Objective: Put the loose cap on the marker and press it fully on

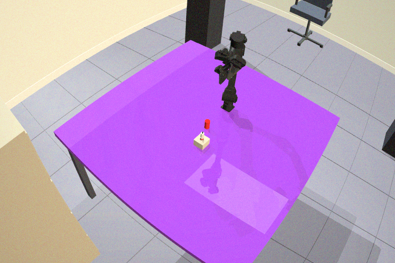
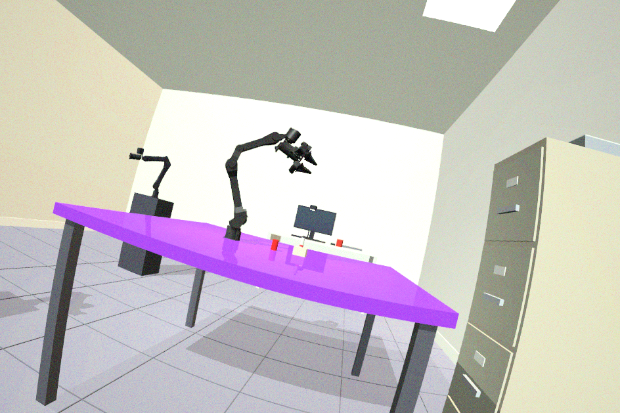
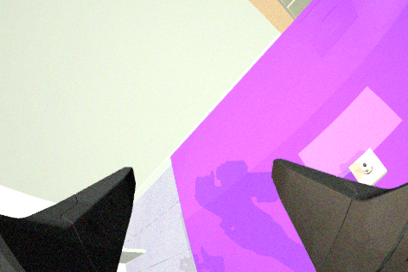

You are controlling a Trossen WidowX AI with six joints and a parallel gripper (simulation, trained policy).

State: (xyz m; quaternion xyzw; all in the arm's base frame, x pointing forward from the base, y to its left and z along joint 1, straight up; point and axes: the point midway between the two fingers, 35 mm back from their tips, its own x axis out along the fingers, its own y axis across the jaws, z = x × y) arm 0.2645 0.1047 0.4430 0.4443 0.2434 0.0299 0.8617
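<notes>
Right now my gripper tip is 80 mm past the red cap, 110 mm to the left of it and 400 mm above it. From my gripper tip the other things lie so: cream holder block (30 mm ahead, 60 mm to the right, 410 mm below).
</notes>
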